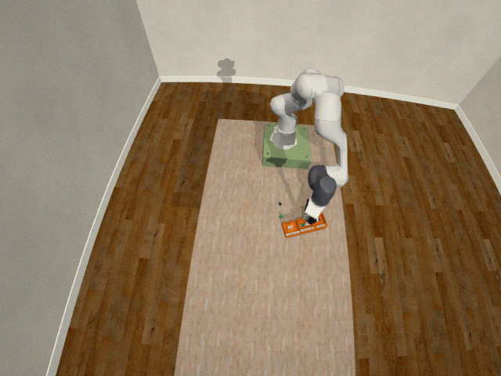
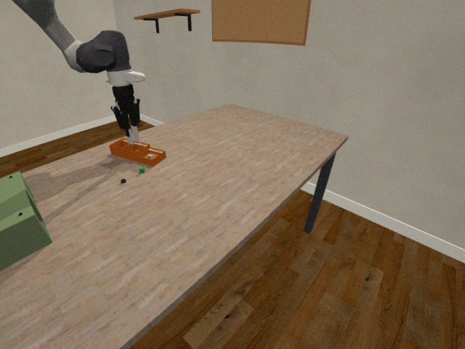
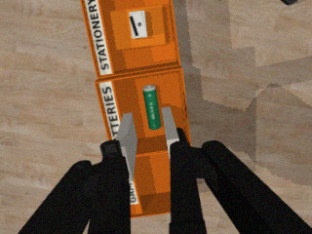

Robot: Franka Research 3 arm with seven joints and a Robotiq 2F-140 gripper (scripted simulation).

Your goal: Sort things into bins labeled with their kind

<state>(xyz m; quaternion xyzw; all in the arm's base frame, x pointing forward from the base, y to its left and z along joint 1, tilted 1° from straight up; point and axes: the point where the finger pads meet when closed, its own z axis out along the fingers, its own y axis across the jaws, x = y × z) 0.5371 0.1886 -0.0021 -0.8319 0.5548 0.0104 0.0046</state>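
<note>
The small green cube is 140 mm to the right of my hand, 90 mm below it and 40 mm behind it. The rest, counted from my hand: white piece 80 mm to the right, 80 mm below, 30 mm ahead; then labelled bins 80 mm below; then green battery 90 mm below.
</note>
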